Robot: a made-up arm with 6 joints. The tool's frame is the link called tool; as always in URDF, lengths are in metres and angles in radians. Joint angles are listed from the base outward. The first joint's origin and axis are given. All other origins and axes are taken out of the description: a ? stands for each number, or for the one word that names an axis. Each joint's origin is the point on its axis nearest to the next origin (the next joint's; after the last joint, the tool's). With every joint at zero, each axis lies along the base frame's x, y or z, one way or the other. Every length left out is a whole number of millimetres.
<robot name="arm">
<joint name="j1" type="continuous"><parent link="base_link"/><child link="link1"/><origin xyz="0.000 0.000 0.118" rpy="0.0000 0.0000 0.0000"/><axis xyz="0 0 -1"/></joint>
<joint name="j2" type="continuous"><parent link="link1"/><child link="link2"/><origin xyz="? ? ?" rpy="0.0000 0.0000 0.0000"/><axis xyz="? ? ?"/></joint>
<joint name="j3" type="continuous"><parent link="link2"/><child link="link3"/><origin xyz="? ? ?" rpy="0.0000 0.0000 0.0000"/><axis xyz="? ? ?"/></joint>
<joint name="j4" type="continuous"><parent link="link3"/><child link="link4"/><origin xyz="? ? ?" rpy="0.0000 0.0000 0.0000"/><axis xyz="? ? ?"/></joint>
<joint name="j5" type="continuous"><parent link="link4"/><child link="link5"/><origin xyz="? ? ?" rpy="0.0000 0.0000 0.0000"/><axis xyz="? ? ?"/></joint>
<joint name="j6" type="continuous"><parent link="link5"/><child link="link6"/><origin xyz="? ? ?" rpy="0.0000 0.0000 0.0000"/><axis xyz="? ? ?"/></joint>
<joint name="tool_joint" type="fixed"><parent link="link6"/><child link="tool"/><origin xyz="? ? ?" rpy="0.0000 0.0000 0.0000"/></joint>
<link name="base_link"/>
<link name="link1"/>
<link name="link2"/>
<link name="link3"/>
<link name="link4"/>
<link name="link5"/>
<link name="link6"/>
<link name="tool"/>
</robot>
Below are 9 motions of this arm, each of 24 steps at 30 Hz.
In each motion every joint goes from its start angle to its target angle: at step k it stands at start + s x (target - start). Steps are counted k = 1, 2, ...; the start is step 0. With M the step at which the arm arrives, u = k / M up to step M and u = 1 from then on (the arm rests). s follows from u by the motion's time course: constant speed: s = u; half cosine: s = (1 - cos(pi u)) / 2; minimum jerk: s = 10 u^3 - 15 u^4 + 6 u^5.
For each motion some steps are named. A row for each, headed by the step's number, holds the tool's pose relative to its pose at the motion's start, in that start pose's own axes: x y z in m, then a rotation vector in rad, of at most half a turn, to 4 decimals.
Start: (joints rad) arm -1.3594 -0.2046 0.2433 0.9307 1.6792 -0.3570
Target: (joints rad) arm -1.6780 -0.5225 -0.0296 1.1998 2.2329 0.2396
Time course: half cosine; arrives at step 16
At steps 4, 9, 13, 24:
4: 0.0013 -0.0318 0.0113 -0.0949 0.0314 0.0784
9: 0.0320 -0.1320 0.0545 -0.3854 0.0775 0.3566
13: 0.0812 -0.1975 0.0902 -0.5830 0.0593 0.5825
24: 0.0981 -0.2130 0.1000 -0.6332 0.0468 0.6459

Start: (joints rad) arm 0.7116 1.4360 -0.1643 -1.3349 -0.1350 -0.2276
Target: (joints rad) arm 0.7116 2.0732 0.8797 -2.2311 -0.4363 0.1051
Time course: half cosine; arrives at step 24
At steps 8, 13, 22, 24:
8: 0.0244 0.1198 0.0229 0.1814 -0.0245 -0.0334
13: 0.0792 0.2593 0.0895 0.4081 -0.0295 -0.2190
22: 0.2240 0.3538 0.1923 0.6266 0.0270 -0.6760
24: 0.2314 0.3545 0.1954 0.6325 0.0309 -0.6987

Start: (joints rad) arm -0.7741 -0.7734 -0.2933 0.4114 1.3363 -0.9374
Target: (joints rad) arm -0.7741 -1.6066 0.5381 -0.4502 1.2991 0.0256
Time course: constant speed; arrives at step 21
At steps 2, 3, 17, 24:
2: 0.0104 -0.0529 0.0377 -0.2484 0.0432 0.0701
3: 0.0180 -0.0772 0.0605 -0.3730 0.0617 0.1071
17: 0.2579 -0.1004 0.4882 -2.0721 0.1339 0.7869
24: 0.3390 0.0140 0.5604 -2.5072 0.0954 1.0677

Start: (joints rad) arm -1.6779 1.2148 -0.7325 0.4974 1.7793 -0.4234
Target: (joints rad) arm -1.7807 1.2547 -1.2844 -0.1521 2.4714 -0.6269
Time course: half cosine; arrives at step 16
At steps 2, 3, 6, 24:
2: -0.0001 -0.0105 0.0078 -0.0190 0.0030 0.0066
3: -0.0008 -0.0228 0.0176 -0.0420 0.0081 0.0137
6: -0.0138 -0.0765 0.0709 -0.1506 0.0535 0.0340
24: -0.1326 -0.1420 0.2663 -0.3855 0.3720 -0.0679

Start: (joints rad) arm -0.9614 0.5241 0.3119 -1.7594 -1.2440 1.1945
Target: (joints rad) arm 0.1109 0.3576 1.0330 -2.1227 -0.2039 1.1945
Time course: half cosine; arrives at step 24
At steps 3, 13, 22, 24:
3: 0.0186 -0.0087 0.0080 0.0210 -0.0297 -0.0092
13: 0.2419 -0.1972 0.1575 0.2343 -0.5444 -0.2117
22: 0.3168 -0.4258 0.3241 0.2479 -1.0527 -0.4383
24: 0.3170 -0.4359 0.3315 0.2448 -1.0745 -0.4481

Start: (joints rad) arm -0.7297 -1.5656 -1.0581 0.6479 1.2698 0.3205
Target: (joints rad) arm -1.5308 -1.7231 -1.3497 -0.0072 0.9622 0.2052
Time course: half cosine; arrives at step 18
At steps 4, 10, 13, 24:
4: 0.0493 0.0364 -0.0263 0.0325 -0.0546 -0.0487
10: 0.2281 0.2081 -0.0836 0.2019 -0.2260 -0.3008
13: 0.3006 0.3018 -0.0864 0.3036 -0.2739 -0.4529
24: 0.3465 0.3743 -0.0792 0.3850 -0.2901 -0.5764

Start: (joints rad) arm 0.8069 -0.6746 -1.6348 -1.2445 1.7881 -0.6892
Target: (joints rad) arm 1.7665 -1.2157 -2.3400 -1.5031 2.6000 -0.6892
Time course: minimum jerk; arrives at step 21
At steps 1, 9, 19, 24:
1: -0.0008 -0.0005 0.0001 -0.0005 0.0009 -0.0010
9: -0.3211 -0.1139 0.0725 -0.1262 0.3337 -0.3820
19: -0.7457 0.0309 0.2649 -0.0043 0.7228 -1.0491
24: -0.7490 0.0342 0.2670 -0.0008 0.7249 -1.0567

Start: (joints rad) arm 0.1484 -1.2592 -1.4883 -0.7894 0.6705 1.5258
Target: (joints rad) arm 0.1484 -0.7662 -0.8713 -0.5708 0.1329 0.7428
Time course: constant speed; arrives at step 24
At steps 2, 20, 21, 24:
2: -0.0053 0.0085 0.0174 0.0846 -0.0194 0.0153
20: -0.1538 0.0149 0.1609 0.8030 -0.0895 0.3300
21: -0.1660 0.0104 0.1662 0.8386 -0.0854 0.3550
24: -0.2038 -0.0065 0.1794 0.9415 -0.0665 0.4329

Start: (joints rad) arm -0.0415 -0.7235 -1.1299 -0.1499 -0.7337 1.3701
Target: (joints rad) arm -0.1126 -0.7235 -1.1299 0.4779 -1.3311 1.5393
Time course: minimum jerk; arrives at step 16
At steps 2, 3, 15, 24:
2: -0.0061 -0.0019 -0.0027 -0.0096 0.0103 0.0064
3: -0.0184 -0.0059 -0.0081 -0.0295 0.0310 0.0192
15: -0.3118 -0.2245 -0.0848 -0.7378 0.5599 0.2975
24: -0.3123 -0.2252 -0.0848 -0.7397 0.5609 0.2979

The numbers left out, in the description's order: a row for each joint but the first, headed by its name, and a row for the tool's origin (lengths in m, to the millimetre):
j2: xyz 0.340 -0.320 0.000, axis 0 1 0
j3: xyz -0.090 0.000 -0.029, axis 0 0 1
j4: xyz -0.020 0.104 0.000, axis 0 1 0
j5: xyz 0.053 0.000 -0.372, axis 0 0 1
j6: xyz -0.054 -0.081 0.000, axis -1 0 0
tool: xyz 0.000 0.087 -0.119

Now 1 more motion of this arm.
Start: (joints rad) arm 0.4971 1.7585 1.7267 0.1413 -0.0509 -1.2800
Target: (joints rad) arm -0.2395 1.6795 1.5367 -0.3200 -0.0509 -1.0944
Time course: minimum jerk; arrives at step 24
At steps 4, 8, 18, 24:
4: 0.0063 0.0092 0.0009 -0.0044 -0.0081 -0.0124
8: 0.0405 0.0501 0.0064 -0.0314 -0.0462 -0.0743
18: 0.2061 0.1355 0.0473 -0.2157 -0.1514 -0.3224
24: 0.2322 0.1376 0.0556 -0.2529 -0.1585 -0.3591

